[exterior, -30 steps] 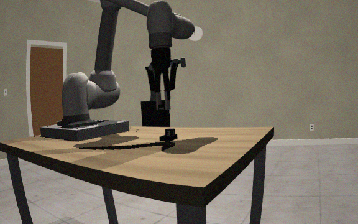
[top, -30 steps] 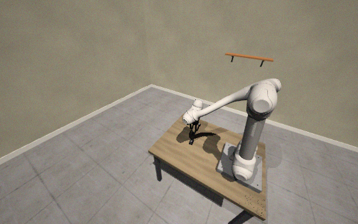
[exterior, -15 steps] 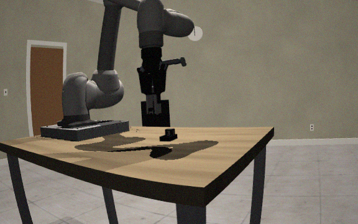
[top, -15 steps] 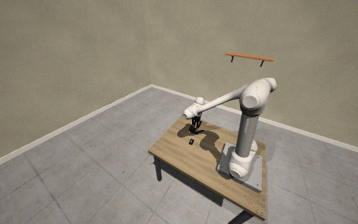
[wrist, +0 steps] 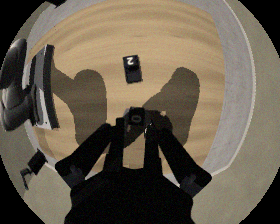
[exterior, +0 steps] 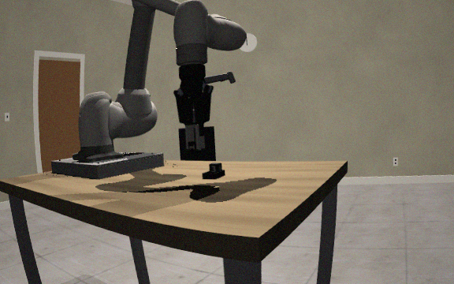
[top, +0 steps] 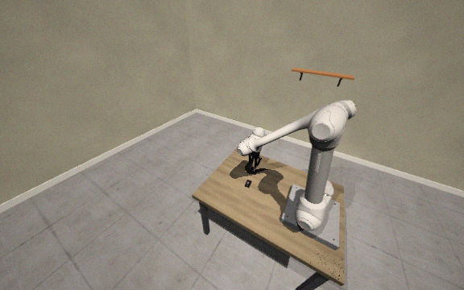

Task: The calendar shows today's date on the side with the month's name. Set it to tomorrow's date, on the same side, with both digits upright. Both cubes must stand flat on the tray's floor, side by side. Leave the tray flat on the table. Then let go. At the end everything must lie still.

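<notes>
Right now the dark calendar tray is 4 cm behind my hand, 10 cm to the left of it and 12 cm below it. From my hand the other things lie so: dark cube: 3 cm below.
</notes>
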